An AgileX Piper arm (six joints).
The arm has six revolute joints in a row. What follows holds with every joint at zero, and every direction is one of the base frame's. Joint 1 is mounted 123 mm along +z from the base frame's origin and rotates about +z. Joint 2 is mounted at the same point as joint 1 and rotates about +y. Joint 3 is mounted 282.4 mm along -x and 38.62 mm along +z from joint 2 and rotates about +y. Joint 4 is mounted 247.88 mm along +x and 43.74 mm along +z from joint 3 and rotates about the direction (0.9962, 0, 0.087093). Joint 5 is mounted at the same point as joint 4 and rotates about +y. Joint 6 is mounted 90.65 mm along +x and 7.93 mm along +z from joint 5 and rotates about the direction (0.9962, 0, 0.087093). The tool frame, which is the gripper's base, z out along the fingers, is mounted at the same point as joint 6; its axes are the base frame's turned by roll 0, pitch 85.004 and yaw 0 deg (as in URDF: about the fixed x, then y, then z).
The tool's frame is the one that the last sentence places.
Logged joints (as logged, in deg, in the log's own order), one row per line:
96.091, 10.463, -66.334, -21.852, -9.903, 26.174
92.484, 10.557, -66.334, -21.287, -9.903, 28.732
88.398, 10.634, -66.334, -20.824, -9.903, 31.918
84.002, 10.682, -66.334, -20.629, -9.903, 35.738
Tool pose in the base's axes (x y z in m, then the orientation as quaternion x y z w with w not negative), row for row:
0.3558, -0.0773, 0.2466, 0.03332, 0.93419, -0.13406, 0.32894
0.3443, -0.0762, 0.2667, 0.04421, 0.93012, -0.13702, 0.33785
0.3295, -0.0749, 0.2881, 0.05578, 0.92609, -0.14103, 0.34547
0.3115, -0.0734, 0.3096, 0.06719, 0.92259, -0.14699, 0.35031
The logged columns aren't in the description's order. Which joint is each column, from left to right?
Columns, left to right: joint 2, joint 6, joint 3, joint 4, joint 1, joint 5.
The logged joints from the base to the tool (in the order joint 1, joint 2, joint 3, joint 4, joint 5, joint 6), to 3 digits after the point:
-9.903, 96.091, -66.334, -21.852, 26.174, 10.463
-9.903, 92.484, -66.334, -21.287, 28.732, 10.557
-9.903, 88.398, -66.334, -20.824, 31.918, 10.634
-9.903, 84.002, -66.334, -20.629, 35.738, 10.682

